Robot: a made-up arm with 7 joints.
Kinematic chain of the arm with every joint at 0, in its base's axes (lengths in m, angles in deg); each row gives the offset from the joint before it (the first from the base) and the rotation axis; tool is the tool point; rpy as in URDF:
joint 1: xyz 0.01 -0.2 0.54 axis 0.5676 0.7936 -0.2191
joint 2: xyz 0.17 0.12 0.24 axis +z
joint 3: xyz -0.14 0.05 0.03 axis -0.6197 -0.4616 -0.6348
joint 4: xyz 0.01 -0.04 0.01 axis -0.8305 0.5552 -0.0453
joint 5: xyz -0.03 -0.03 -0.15 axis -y
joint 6: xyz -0.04 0.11 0 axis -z
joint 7: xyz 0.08 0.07 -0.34 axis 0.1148 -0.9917 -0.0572
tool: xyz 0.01 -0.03 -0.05 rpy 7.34 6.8 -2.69
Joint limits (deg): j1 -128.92..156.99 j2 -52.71..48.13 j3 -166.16..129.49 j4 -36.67..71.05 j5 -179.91..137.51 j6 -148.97..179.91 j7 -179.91..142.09
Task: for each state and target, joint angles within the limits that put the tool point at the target. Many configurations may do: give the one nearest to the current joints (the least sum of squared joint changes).
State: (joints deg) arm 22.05 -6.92 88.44 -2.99 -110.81 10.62 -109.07
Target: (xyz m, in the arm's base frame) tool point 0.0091 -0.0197 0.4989
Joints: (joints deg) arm 25.78 4.30 100.64 -9.86 -101.11 12.80 -113.91
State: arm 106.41 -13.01 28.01 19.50 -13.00 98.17 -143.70
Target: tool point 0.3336 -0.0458 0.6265
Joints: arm 156.39 -43.14 11.86 -4.54 -34.89 99.54 -148.19
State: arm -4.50 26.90 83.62 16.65 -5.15 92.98 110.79
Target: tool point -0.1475 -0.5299 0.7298
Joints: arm -8.78 25.71 100.79 39.26 18.11 89.41 101.30
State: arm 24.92 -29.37 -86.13 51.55 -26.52 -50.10 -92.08
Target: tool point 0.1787 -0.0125 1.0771
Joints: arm 72.23 -39.41 -97.87 8.50 -27.58 -50.20 -90.50
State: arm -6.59 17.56 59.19 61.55 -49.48 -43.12 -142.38
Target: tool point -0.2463 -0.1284 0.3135
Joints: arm -36.65 5.02 66.15 62.80 -49.58 -44.29 -139.16
